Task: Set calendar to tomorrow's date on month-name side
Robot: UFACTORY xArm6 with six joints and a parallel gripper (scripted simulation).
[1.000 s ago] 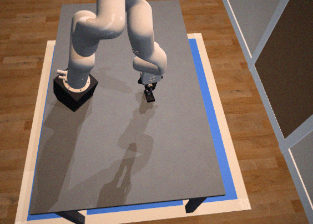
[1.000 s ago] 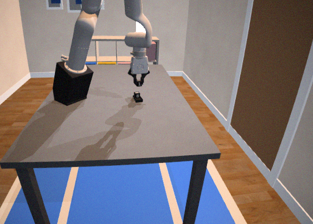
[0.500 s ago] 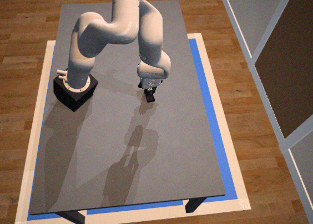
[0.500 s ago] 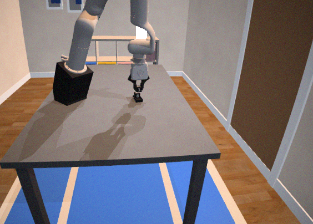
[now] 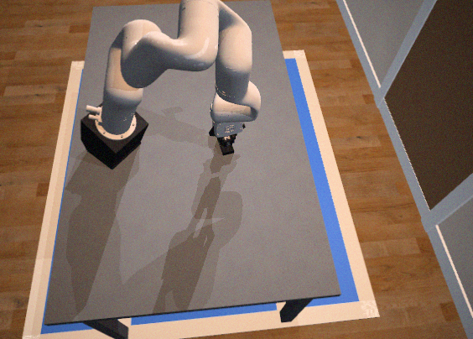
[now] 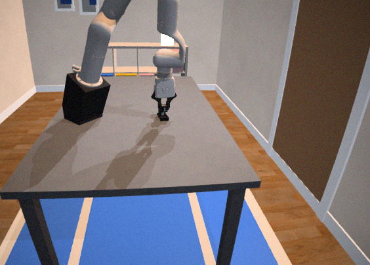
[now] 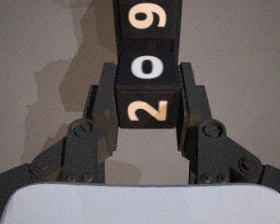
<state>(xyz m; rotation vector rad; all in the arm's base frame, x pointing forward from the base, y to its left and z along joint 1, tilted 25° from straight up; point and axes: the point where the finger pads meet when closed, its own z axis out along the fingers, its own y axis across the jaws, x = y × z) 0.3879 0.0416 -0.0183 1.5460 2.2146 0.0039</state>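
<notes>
The dark tray is 7 cm below my hand, 2 cm to the left of it and 1 cm behind it.
</notes>
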